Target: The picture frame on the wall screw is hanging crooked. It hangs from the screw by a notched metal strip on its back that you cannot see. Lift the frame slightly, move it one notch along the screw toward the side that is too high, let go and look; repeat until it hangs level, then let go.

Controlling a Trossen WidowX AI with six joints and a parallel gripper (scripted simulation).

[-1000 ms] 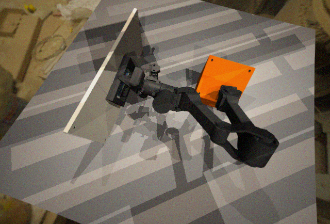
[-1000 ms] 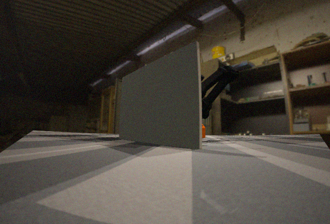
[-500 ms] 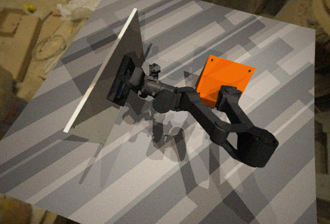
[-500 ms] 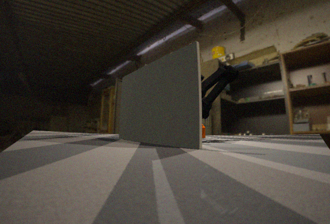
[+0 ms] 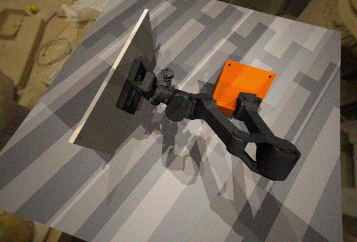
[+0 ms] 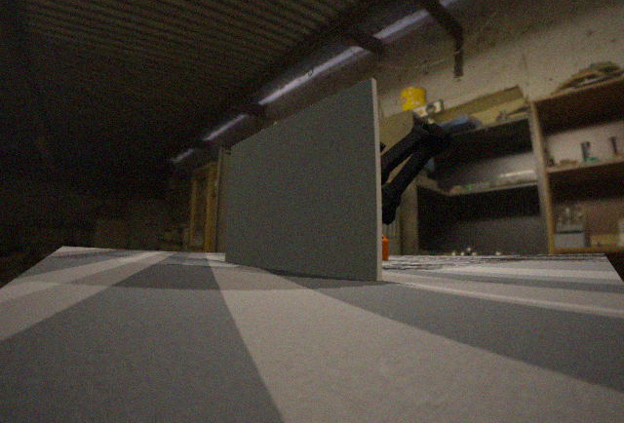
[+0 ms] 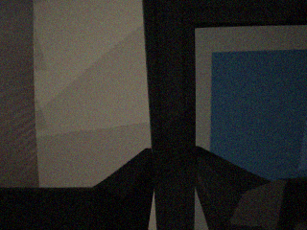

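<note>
Now: gripper tip 1 cm short of the picture frame, 1 cm to the left of it and 5 cm above it. From my gripper tip the other things lie so: grey wall panel 2 cm ahead, 1 cm to the right, 7 cm below.
</note>
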